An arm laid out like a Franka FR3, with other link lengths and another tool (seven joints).
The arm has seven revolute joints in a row. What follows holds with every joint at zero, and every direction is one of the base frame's.
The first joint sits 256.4 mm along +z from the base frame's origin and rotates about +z.
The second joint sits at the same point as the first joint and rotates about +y.
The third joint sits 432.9 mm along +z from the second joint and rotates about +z.
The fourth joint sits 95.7 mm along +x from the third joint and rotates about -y.
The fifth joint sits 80 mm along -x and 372.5 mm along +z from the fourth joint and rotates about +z.
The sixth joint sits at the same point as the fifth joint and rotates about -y.
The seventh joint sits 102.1 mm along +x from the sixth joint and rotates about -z.
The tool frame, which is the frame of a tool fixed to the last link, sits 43 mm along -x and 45 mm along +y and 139.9 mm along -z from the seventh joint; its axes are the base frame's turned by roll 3.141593, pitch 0.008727 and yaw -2.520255 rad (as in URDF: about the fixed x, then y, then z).
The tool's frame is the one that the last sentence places.
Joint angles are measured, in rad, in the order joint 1, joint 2, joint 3, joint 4, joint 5, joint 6, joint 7. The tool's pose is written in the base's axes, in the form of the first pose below.
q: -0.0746, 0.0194, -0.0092, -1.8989, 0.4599, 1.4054, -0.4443
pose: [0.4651 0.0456 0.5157 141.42 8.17 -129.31]
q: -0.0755, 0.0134, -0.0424, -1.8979, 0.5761, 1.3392, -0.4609
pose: [0.4603 0.0437 0.5308 135.13 12.78 -132.18]
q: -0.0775, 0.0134, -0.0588, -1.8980, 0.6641, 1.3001, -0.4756
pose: [0.4593 0.0444 0.5406 130.60 16.52 -134.28]
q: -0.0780, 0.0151, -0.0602, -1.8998, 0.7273, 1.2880, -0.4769
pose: [0.4611 0.0497 0.5462 127.74 18.96 -136.02]
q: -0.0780, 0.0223, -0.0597, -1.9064, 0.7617, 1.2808, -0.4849
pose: [0.4627 0.0527 0.5445 125.66 20.15 -136.84]
